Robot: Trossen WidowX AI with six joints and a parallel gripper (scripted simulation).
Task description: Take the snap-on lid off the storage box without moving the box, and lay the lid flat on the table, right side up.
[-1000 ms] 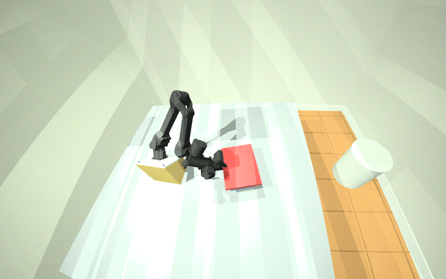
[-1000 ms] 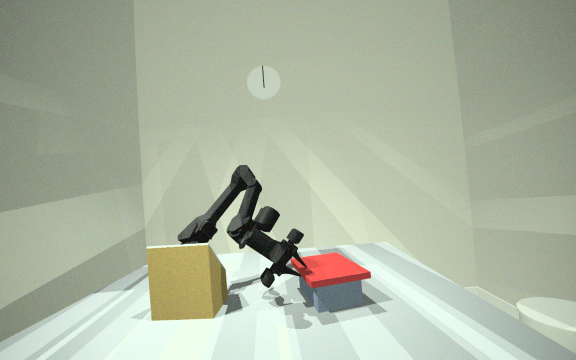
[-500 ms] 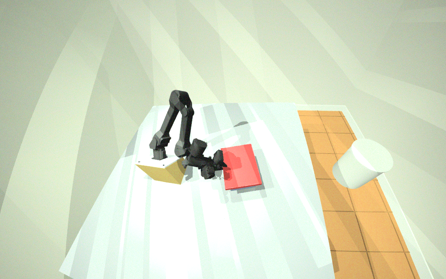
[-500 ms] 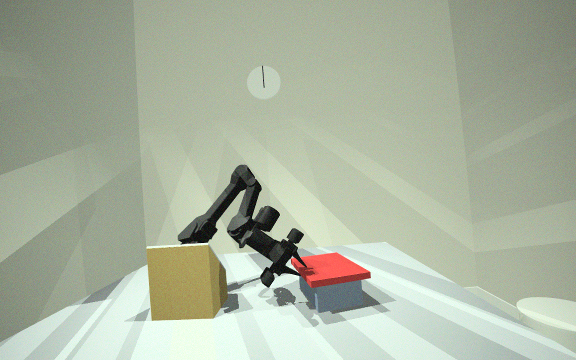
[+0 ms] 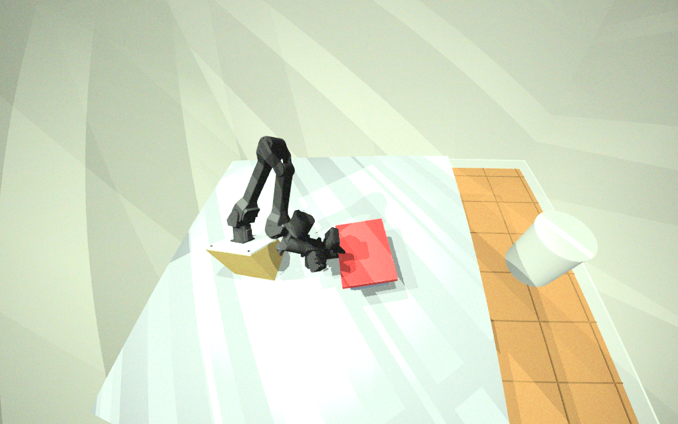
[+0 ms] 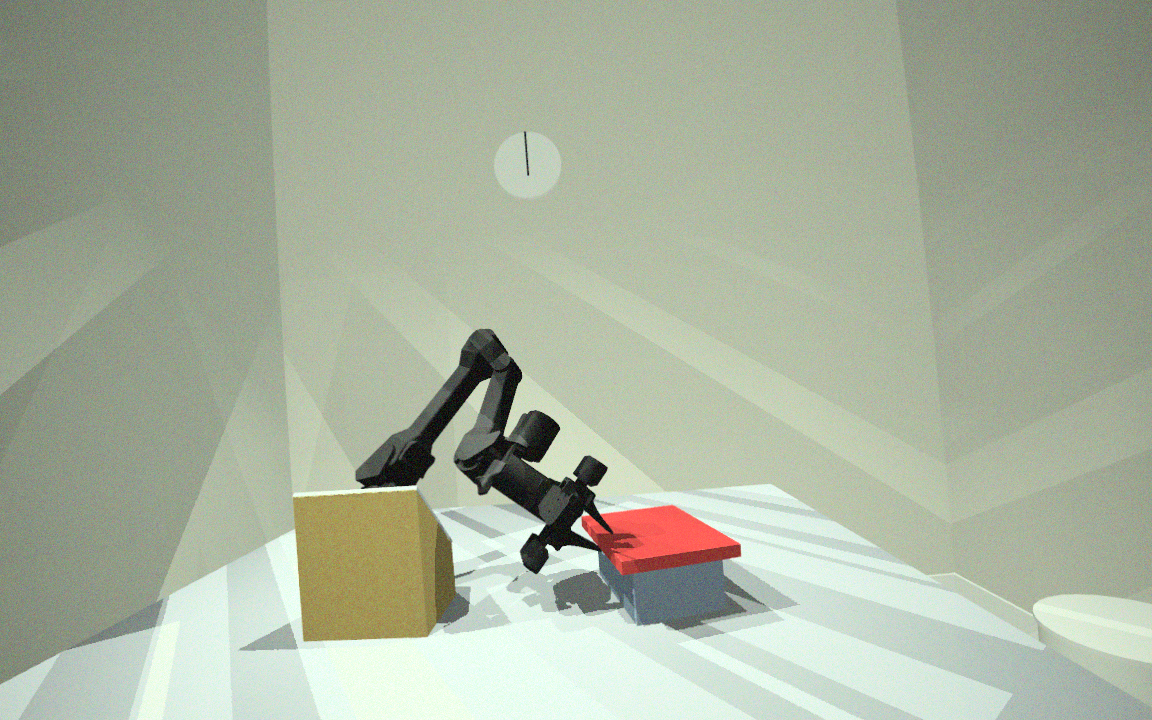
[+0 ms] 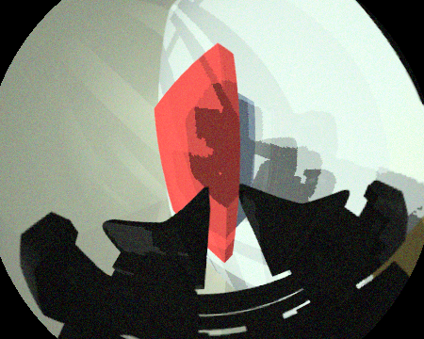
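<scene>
The red lid lies 7 cm ahead of my gripper tip and 3 cm to the left of it. From my gripper tip the other things lie so: storage box (7 cm ahead, 3 cm to the left, 4 cm below).
</scene>
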